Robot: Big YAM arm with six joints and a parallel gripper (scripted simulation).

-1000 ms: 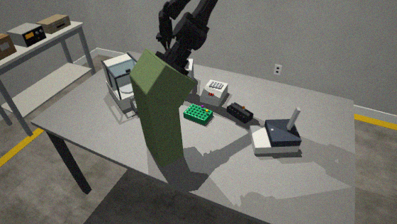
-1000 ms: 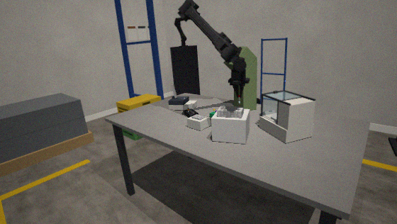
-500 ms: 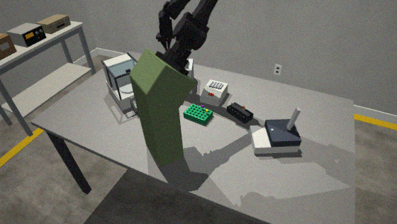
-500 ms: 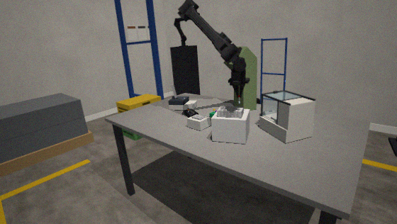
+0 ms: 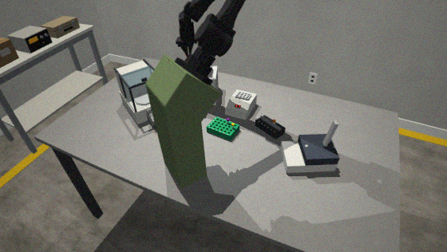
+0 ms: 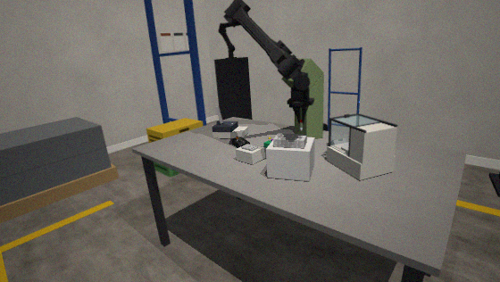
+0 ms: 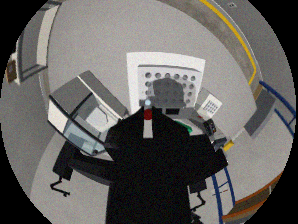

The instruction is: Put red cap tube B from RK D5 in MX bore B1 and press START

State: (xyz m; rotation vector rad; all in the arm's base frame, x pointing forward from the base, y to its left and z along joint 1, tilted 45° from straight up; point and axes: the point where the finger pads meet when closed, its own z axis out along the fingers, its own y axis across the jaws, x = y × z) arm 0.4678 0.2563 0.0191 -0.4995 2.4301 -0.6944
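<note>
My hand is 2 cm above the tube B. Round my hand: green start key: 17 cm below, 15 cm behind, 8 cm to the right; dry block DB: 29 cm to the right, 20 cm below, 6 cm behind; grey shaking block: 8 cm below, 4 cm to the right, 2 cm ahead.
</note>
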